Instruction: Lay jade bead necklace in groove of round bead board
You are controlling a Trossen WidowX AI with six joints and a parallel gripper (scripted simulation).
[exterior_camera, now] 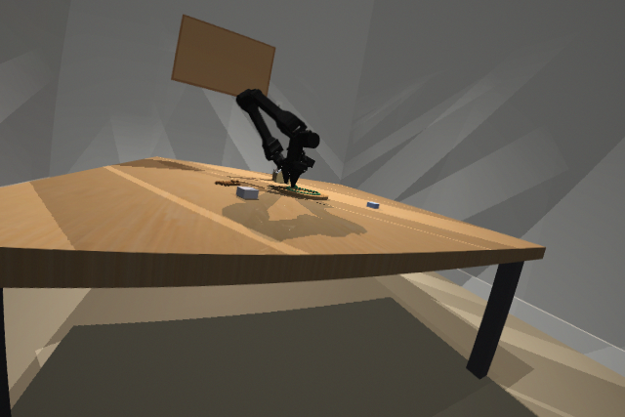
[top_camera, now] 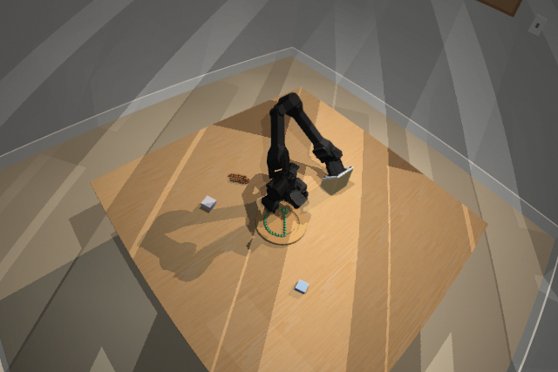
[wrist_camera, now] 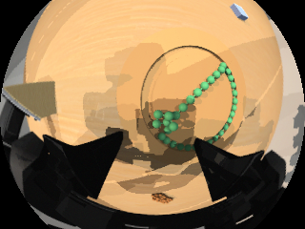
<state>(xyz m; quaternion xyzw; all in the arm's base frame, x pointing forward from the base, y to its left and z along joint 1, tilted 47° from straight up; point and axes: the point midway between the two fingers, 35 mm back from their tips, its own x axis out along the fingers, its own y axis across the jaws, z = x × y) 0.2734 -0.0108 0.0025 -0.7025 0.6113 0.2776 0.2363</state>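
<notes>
Right now the round wooden bead board is 50 mm to the left of my gripper tip, 40 mm ahead of it and 10 mm below it. Round my gripper tip: blue block: 310 mm to the left, 130 mm ahead, 10 mm below; pale grey block: 240 mm ahead, 160 mm to the right, 10 mm below.
</notes>
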